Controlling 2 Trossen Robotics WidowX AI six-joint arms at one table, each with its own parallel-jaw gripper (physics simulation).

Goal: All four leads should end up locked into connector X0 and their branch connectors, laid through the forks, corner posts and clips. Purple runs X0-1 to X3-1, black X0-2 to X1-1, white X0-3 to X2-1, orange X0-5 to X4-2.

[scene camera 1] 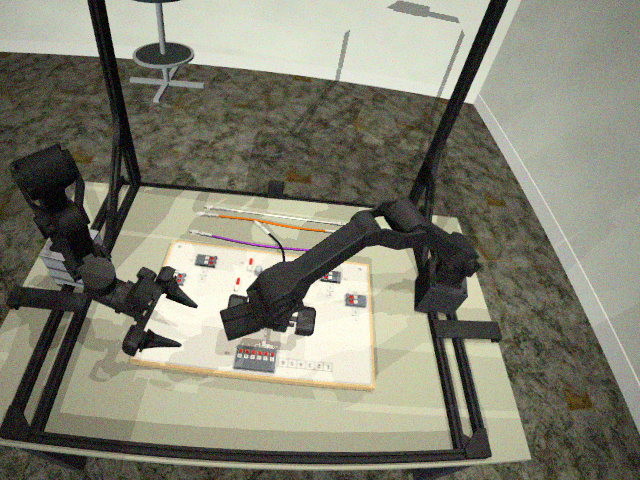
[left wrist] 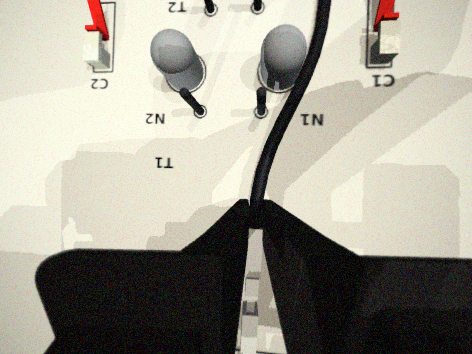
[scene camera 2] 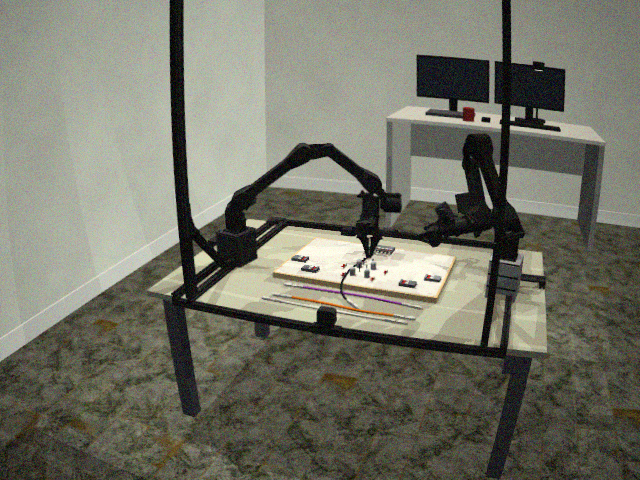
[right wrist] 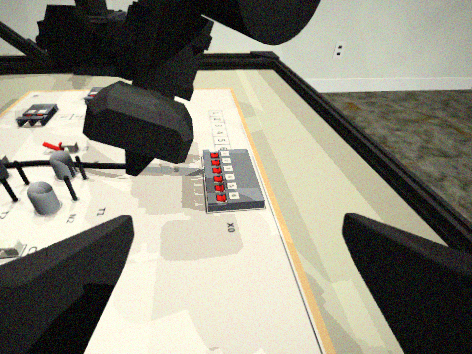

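Seen in the pictures: left gripper, fingertip midpoint: [left wrist: 254, 208] [scene camera 2: 368, 258] [right wrist: 132, 172]; right gripper, fingertip midpoint: [scene camera 1: 189, 325] [scene camera 2: 419, 233] [right wrist: 239, 224]; left arm's base at its link origin: [scene camera 1: 448, 276] [scene camera 2: 235, 229] [right wrist: 93, 13]; right arm's base at its link origin: [scene camera 2: 507, 256].
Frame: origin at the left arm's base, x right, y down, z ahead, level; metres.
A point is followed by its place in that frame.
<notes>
My left gripper [left wrist: 254, 208] @(z 0.408, x -0.189, y 0.086 m) [right wrist: 132, 172] @(z 0.408, x -0.189, y 0.086 m) [scene camera 2: 369, 253] @(z 0.408, x -0.189, y 0.086 m) is shut on the black lead [left wrist: 280, 125] @(z 0.403, x -0.150, y 0.081 m) [right wrist: 107, 165] @(z 0.408, x -0.166, y 0.078 m) [scene camera 2: 343, 284] @(z 0.426, x 0.027, y 0.091 m) [scene camera 1: 282, 250] @(z 0.425, x 0.026, y 0.091 m), just behind its pale plug. In the right wrist view the plug [right wrist: 172, 170] @(z 0.403, x -0.229, y 0.085 m) points at connector X0 [right wrist: 245, 180] @(z 0.418, x -0.303, y 0.083 m) [scene camera 1: 254, 360] @(z 0.407, x -0.295, y 0.083 m), its tip at the near edge; I cannot tell whether it is in a slot. In the left wrist view the lead runs along the right side of grey post N1 [left wrist: 284, 47] @(z 0.408, x -0.124, y 0.066 m). Its other end [scene camera 1: 262, 226] @(z 0.503, x 0.101, y 0.101 m) lies behind the board. My right gripper [right wrist: 239, 224] @(z 0.545, x -0.292, y 0.004 m) [scene camera 1: 187, 325] @(z 0.545, x -0.292, y 0.004 m) is open and empty. Purple [scene camera 1: 242, 241] @(z 0.540, x 0.034, y 0.105 m), orange [scene camera 1: 273, 222] @(z 0.477, x 0.126, y 0.105 m) and white [scene camera 1: 268, 214] @(z 0.501, x 0.156, y 0.105 m) leads lie behind the board.
The board [scene camera 1: 351, 366] @(z 0.197, x -0.250, y 0.092 m) carries branch connectors [scene camera 1: 206, 259] @(z 0.602, x -0.070, y 0.082 m) [scene camera 1: 355, 300] @(z 0.212, x -0.080, y 0.082 m) toward its sides. Clips C1 [left wrist: 387, 42] @(z 0.364, x -0.107, y 0.083 m) and C2 [left wrist: 95, 47] @(z 0.499, x -0.126, y 0.083 m) flank the grey posts, with thin black fork pins [left wrist: 261, 102] @(z 0.413, x -0.144, y 0.073 m) beside them. A black frame [scene camera 1: 258, 454] @(z 0.348, x -0.476, y 0.096 m) borders the table; its uprights rise behind both arms.
</notes>
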